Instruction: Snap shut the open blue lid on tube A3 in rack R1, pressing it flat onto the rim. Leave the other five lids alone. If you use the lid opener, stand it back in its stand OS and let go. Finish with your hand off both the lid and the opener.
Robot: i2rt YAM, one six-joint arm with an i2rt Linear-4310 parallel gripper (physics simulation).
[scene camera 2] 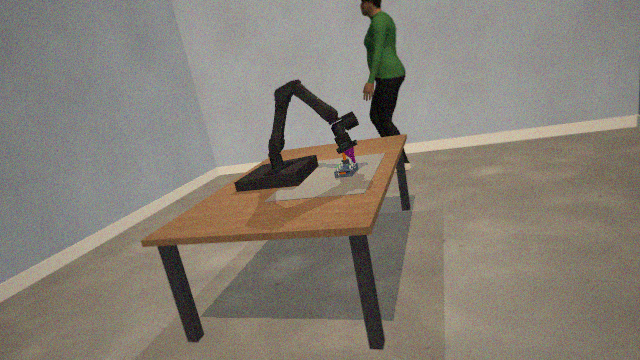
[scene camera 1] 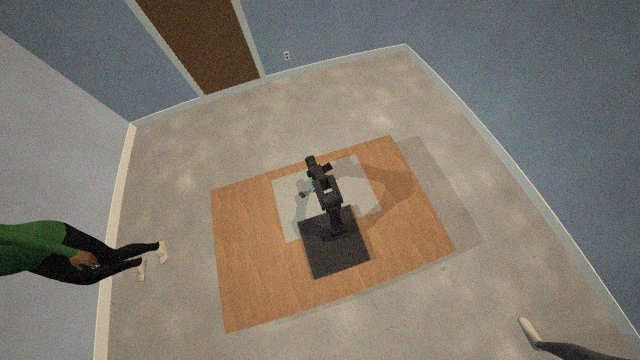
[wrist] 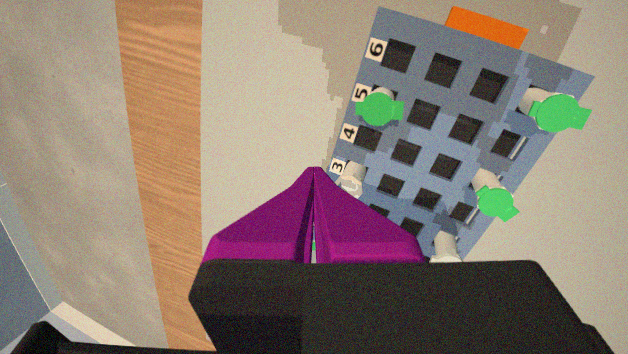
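Pixels of known places: gripper, fingertip midpoint: [scene camera 2: 355,162] [wrist: 314,177]; arm's base at its link origin: [scene camera 2: 278,169] [scene camera 1: 338,233].
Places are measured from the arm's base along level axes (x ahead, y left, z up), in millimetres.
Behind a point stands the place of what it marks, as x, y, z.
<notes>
My gripper [wrist: 314,177] @(395, 68, -13) [scene camera 2: 354,162] @(395, 68, -13) is shut, its purple fingertips together with nothing between them. In the wrist view the tips appear just beside white tube A3 [wrist: 353,176] @(379, 56, -10), next to the label 3 of the blue-grey rack [wrist: 420,36] @(381, -5, -27) [scene camera 2: 344,173] @(369, -20, -37). The tube's open rim partly shows; its blue lid is hidden behind the fingers. I cannot tell whether they touch it. Green lids [wrist: 380,109] @(382, 24, -8) [wrist: 559,113] @(328, -2, -8) [wrist: 496,201] @(324, 36, -8) sit on three other tubes. Another tube [wrist: 445,245] @(322, 71, -17) shows partly, its lid hidden. The orange opener [scene camera 2: 344,157] @(292, 183, -11) [scene camera 1: 301,193] @(286, 185, 0) stands near the rack, apart from my fingers.
An orange block [wrist: 487,27] @(359, -18, -33) is at the rack's far end. The rack is on a pale mat [scene camera 1: 290,230] @(72, 291, -56) [scene camera 2: 362,184] @(498, -136, -57) on the wooden table [scene camera 1: 250,280] @(-188, 565, -59) [scene camera 2: 220,220] @(12, -509, -60). The black arm base [scene camera 1: 332,262] @(-153, 62, -10) [scene camera 2: 275,175] @(54, -120, 3) is on the table. A person in green [scene camera 1: 35,245] [scene camera 2: 384,45] is beyond the table.
</notes>
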